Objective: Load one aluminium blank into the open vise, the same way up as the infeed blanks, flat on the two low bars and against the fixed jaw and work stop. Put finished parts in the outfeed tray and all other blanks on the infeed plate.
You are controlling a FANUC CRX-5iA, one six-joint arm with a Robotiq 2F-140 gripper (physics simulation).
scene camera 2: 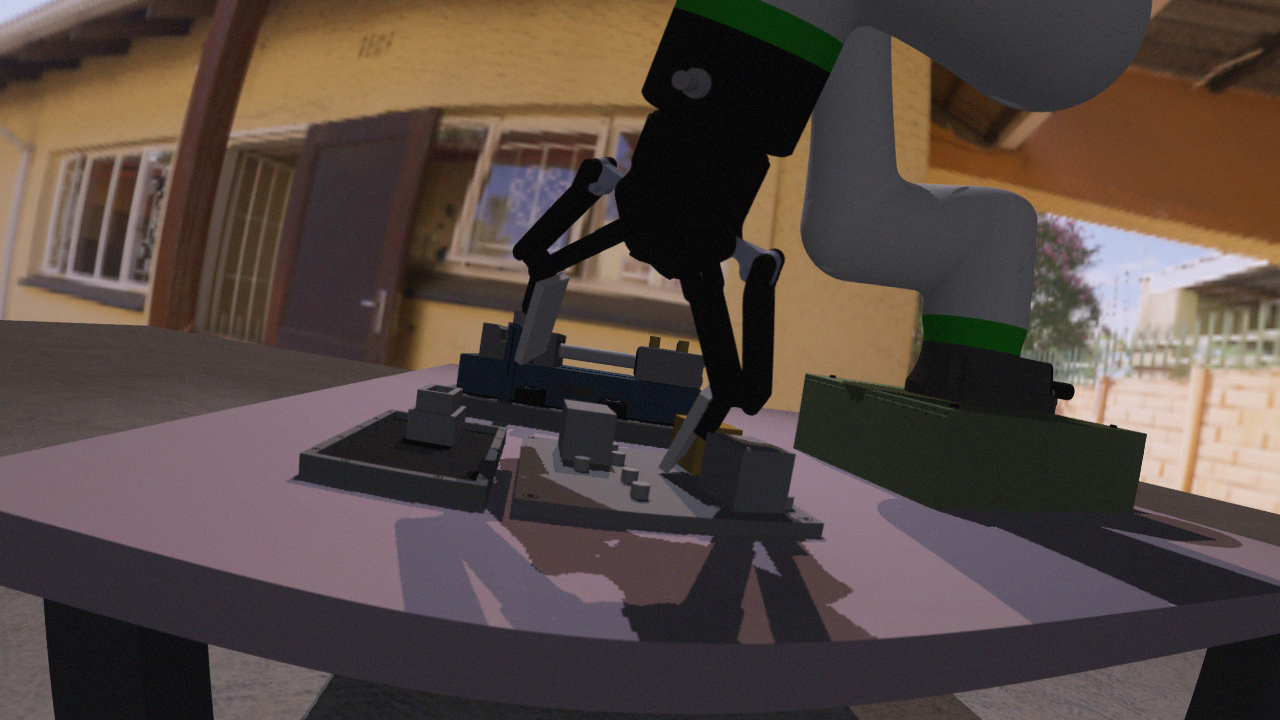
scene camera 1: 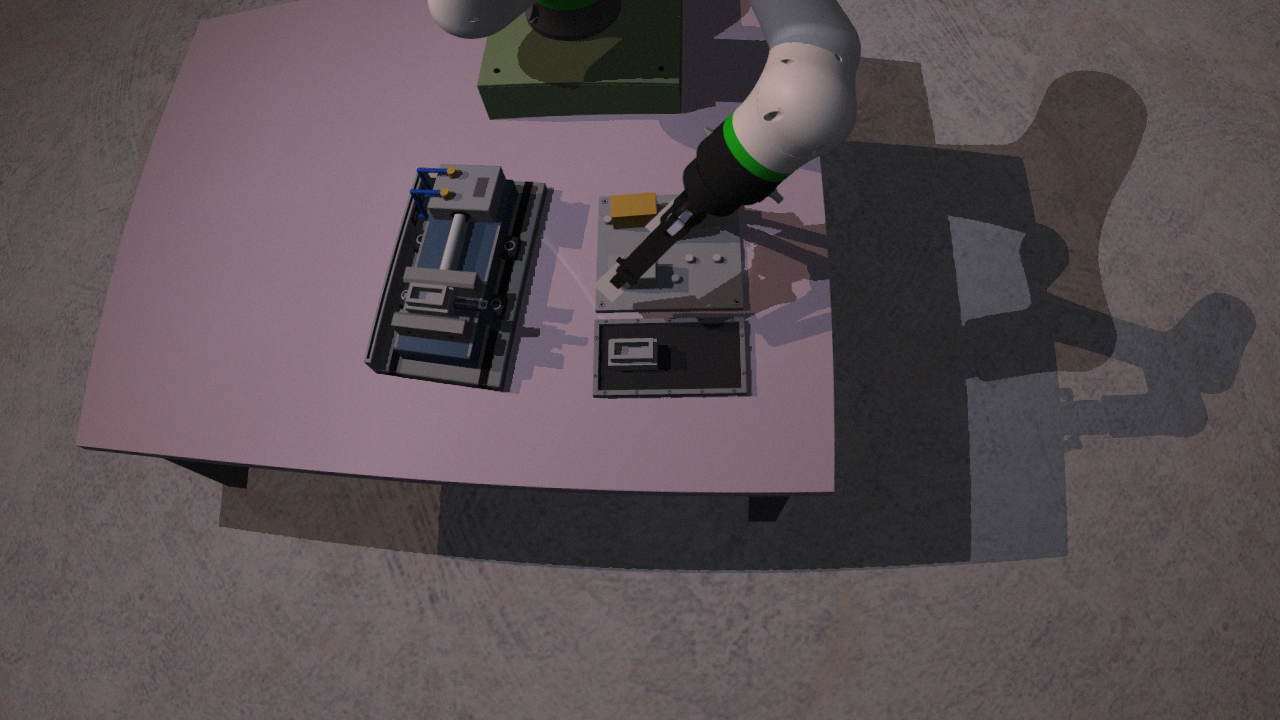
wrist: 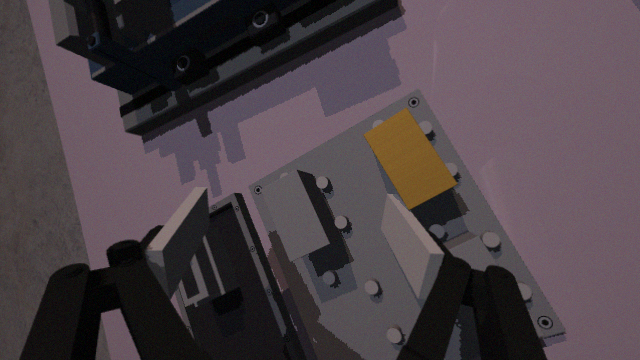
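Pixels of known places: gripper, between the fingertips: (scene camera 2: 597,406) (wrist: 299,209); arm's base, origin of its link: (scene camera 2: 963,400) (scene camera 1: 573,7).
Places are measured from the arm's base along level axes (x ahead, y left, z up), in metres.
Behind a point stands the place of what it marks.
My gripper (scene camera 1: 637,252) @(x 0.411, y 0.151, z -0.046 m) (scene camera 2: 617,385) @(x 0.411, y 0.151, z -0.046 m) (wrist: 299,209) @(x 0.411, y 0.151, z -0.046 m) is open, empty and tilted, low over the infeed plate (scene camera 1: 716,237) @(x 0.345, y 0.254, z -0.083 m) (scene camera 2: 626,517) @(x 0.385, y 0.292, z -0.086 m) (wrist: 320,160) @(x 0.394, y 0.113, z -0.083 m). A grey blank (scene camera 1: 646,269) (scene camera 2: 588,431) @(x 0.414, y 0.184, z -0.061 m) (wrist: 295,215) @(x 0.415, y 0.155, z -0.047 m) stands on the plate below and between the fingers, apparently untouched. One finger is lower, near the orange block (scene camera 1: 632,208) @(x 0.334, y 0.142, z -0.047 m) (wrist: 410,160) @(x 0.326, y 0.144, z -0.047 m). Another grey blank (scene camera 2: 750,474) @(x 0.319, y 0.265, z -0.061 m) is at the plate's back right, mostly hidden in the scene camera 1 view. A pocketed part (scene camera 1: 427,306) @(x 0.524, y -0.081, z 0.014 m) sits between the jaws of the vise (scene camera 1: 460,241) @(x 0.411, y -0.076, z -0.031 m) (scene camera 2: 590,386) @(x 0.426, y -0.025, z -0.045 m). A similar part (scene camera 1: 632,363) @(x 0.540, y 0.173, z -0.064 m) (scene camera 2: 434,428) @(x 0.518, y 0.200, z -0.074 m) (wrist: 214,265) @(x 0.509, y 0.173, z -0.064 m) sits in the outfeed tray (scene camera 1: 671,392) @(x 0.566, y 0.224, z -0.079 m) (scene camera 2: 393,483) @(x 0.503, y 0.309, z -0.085 m) (wrist: 252,248) @(x 0.478, y 0.168, z -0.079 m).
Several short pegs stand on the infeed plate around the blanks. The tray lies directly in front of the plate. The vise stands to their left on its base, with blue lines at its back. The green robot base (scene camera 1: 581,98) @(x 0.154, y 0.038, z -0.046 m) (scene camera 2: 975,447) @(x 0.104, y 0.177, z -0.038 m) is behind.
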